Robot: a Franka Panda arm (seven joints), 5 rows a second.
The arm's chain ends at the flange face. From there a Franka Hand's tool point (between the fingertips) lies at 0.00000 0.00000 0.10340 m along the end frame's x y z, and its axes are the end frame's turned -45 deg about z.
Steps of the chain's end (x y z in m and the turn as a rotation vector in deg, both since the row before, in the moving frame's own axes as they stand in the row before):
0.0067, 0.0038, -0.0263, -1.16, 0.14, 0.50
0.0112, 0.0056, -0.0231, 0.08, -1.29, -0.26
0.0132, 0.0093, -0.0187, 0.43, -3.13, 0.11
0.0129, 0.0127, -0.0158, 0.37, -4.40, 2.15
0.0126, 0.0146, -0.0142, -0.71, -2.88, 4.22
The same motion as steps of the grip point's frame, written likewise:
0.0007, 0.0091, -0.0263, -0.92, -0.72, 0.50
0.0024, 0.0101, -0.0231, 0.97, -0.86, -0.26
-0.0007, 0.0114, -0.0189, 2.52, -1.91, 0.11
-0.0049, 0.0119, -0.0161, 3.37, -2.85, 2.15
-0.0059, 0.0163, -0.0143, 1.53, -2.54, 4.22

